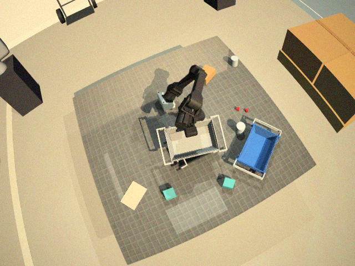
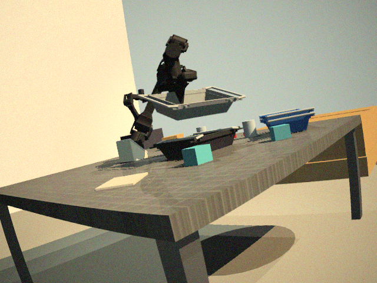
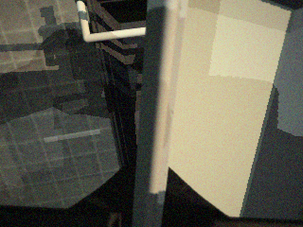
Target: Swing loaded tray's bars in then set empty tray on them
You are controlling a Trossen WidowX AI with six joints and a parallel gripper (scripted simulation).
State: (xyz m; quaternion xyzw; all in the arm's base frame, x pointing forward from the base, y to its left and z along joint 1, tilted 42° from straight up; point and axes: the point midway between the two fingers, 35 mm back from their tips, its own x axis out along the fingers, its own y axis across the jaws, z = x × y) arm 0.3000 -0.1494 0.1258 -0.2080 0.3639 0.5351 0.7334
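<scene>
Now: the grey tray 7 cm ahead of my gripper tip, 2 cm to the right of it and 1 cm above it. From my gripper tip the other things lie so: cream flat plate: 45 cm to the right, 18 cm below, 11 cm ahead.
</scene>
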